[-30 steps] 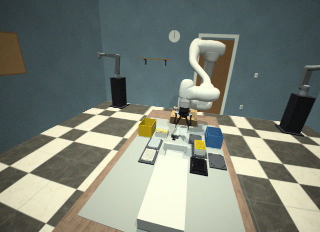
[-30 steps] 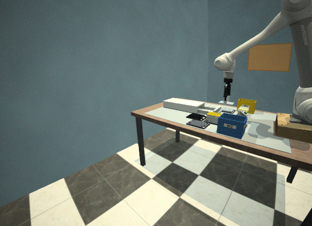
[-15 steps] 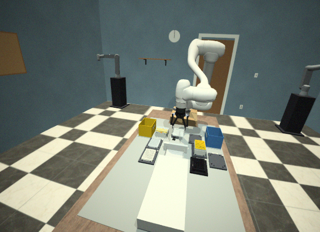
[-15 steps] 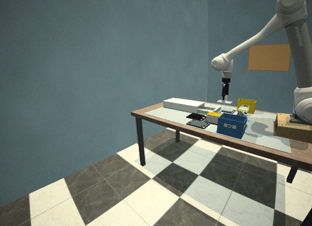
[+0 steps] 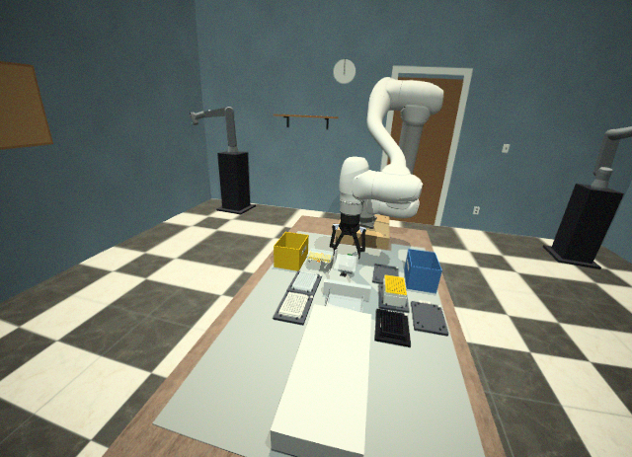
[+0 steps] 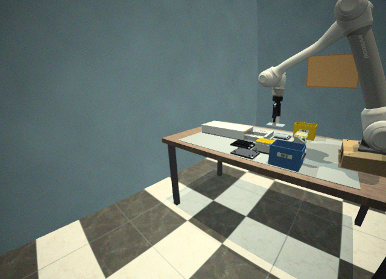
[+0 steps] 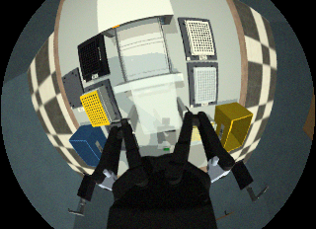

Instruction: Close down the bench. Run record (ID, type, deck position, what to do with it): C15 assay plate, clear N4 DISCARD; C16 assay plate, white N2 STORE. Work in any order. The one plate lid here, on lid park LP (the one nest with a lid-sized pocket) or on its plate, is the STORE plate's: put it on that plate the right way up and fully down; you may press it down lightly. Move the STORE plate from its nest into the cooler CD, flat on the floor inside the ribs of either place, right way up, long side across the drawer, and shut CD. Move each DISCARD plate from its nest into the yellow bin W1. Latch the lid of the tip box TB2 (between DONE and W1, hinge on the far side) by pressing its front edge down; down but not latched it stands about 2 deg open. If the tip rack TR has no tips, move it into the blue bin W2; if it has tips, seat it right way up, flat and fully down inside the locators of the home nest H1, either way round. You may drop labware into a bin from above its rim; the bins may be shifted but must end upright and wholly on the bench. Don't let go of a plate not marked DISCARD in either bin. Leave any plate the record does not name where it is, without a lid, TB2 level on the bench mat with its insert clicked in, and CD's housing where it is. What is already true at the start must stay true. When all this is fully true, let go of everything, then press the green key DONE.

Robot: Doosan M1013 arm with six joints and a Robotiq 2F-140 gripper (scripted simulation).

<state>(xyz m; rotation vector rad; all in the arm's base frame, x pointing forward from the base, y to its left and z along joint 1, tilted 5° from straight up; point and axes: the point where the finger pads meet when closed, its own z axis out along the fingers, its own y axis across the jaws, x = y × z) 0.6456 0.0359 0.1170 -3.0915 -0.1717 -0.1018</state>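
Right now my hand is 180 mm short of the white plate, 160 mm to the left of it and 150 mm above it. The rest, counted from my hand: clear plate lid (20 mm below); cooler drawer (140 mm ahead, 30 mm to the left, 140 mm below); clear plate (10 mm ahead, 170 mm to the right, 150 mm below).
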